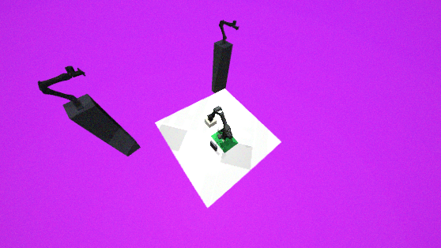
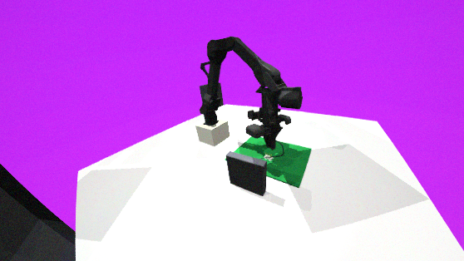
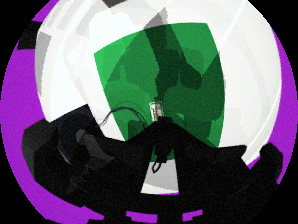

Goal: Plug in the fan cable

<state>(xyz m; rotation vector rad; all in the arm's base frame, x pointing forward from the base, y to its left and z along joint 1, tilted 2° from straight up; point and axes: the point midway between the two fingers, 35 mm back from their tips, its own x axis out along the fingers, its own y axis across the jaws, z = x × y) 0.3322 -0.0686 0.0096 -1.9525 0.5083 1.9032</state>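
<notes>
My gripper tip is now 20 mm to the right of the green board and 80 mm above it. The rest, counted from my gripper tip: dark fan (20 mm behind, 170 mm to the right); then fan plug (10 mm ahead, 10 mm above).
</notes>
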